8 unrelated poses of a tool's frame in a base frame.
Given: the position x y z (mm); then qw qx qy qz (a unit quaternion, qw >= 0).
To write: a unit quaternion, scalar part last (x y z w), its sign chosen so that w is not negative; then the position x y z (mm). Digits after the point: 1 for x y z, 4 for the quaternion.
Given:
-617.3, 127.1, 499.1, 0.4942, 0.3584, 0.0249, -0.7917
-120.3, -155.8, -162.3, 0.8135, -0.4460, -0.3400, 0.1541
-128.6, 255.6, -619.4, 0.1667, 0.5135, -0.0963, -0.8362
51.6, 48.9, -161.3, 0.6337, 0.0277, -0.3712, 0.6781
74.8, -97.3, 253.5, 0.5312, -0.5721, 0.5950, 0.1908
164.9, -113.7, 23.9, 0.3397, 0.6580, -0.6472, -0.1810
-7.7, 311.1, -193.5, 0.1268, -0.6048, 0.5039, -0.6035
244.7, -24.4, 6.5, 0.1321, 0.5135, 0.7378, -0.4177
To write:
0.3584, 0.0249, -0.7917, 0.4942, -617.3, 127.1, 499.1
-0.4460, -0.3400, 0.1541, 0.8135, -120.3, -155.8, -162.3
0.5135, -0.0963, -0.8362, 0.1667, -128.6, 255.6, -619.4
0.0277, -0.3712, 0.6781, 0.6337, 51.6, 48.9, -161.3
-0.5721, 0.5950, 0.1908, 0.5312, 74.8, -97.3, 253.5
0.6580, -0.6472, -0.1810, 0.3397, 164.9, -113.7, 23.9
-0.6048, 0.5039, -0.6035, 0.1268, -7.7, 311.1, -193.5
0.5135, 0.7378, -0.4177, 0.1321, 244.7, -24.4, 6.5

